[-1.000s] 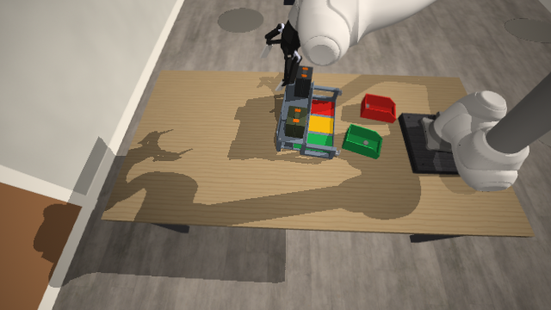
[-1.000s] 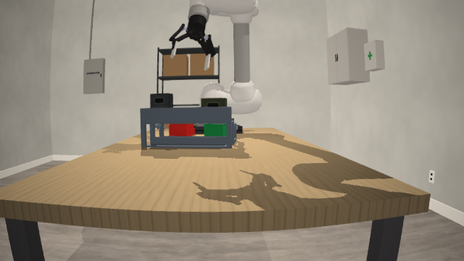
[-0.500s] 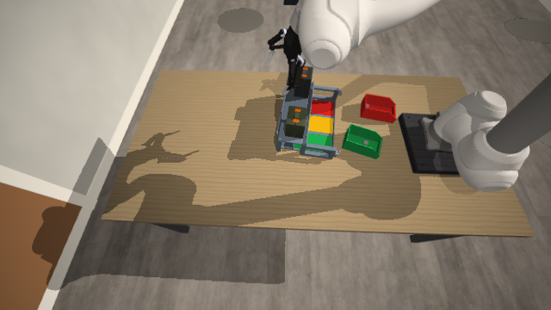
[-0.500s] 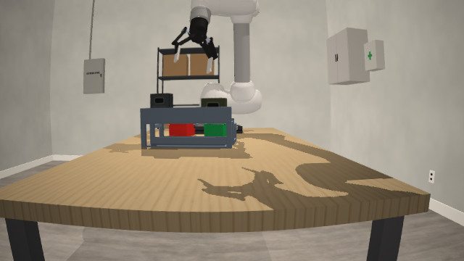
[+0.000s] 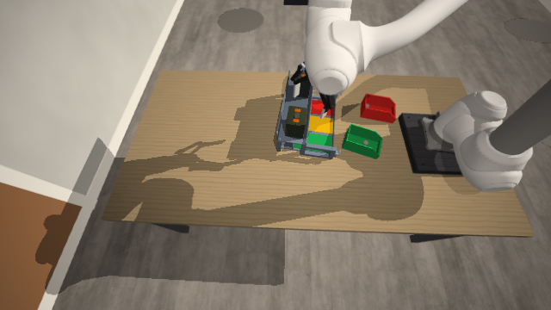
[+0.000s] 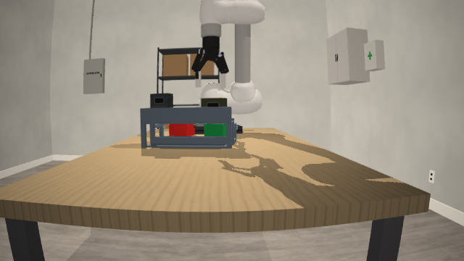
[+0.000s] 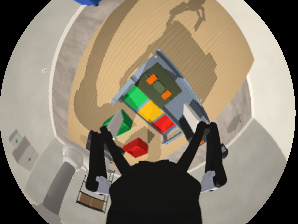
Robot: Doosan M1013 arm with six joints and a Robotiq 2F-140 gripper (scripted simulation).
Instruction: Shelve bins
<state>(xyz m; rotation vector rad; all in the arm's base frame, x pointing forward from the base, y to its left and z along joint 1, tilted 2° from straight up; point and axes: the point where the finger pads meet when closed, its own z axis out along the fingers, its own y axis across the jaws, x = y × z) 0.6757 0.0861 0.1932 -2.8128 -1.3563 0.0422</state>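
Right now the red bin is 380 mm behind my hand, 220 mm to the right of it and 220 mm below it. The rest, counted from my hand: green bin 290 mm behind, 220 mm below.
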